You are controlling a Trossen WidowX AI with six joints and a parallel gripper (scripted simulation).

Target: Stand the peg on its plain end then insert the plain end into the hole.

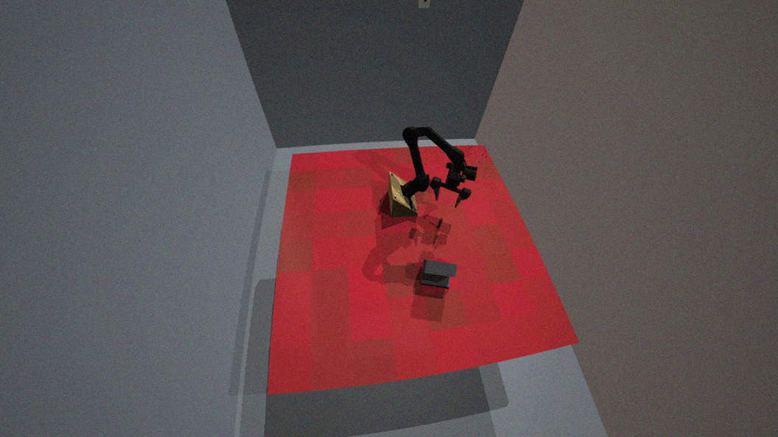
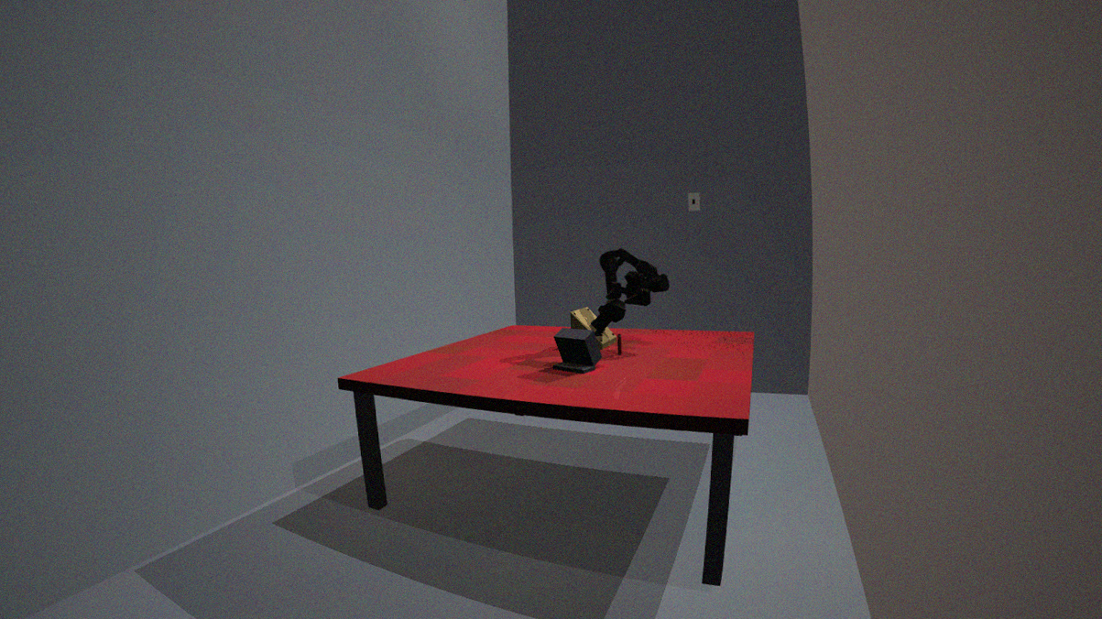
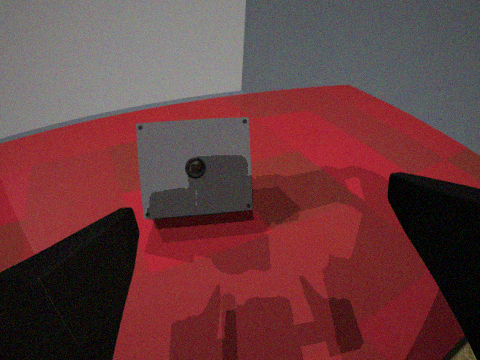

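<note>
My gripper tip is now 1 cm past the red peg, 1 cm to the right of it and 16 cm above it. Round my gripper tip: grey sloped panel (24 cm ahead, 8 cm to the right, 14 cm below).
</note>
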